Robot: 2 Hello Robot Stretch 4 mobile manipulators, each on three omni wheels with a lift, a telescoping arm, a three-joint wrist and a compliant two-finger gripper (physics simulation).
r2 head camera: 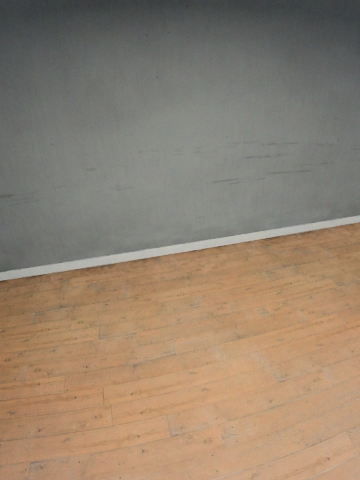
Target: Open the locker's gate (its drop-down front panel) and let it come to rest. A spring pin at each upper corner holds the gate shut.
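The locker, its gate and its spring pins do not show in the r2 head camera view. Neither the r1 gripper nor the r2 gripper shows in this view, so their state and their place relative to the locker cannot be seen.
A grey wall (165, 110) with dark scuff marks fills the upper half. A pale skirting board (180, 248) runs along its foot, rising toward the right. A wooden plank floor (190, 360) spans the lower half.
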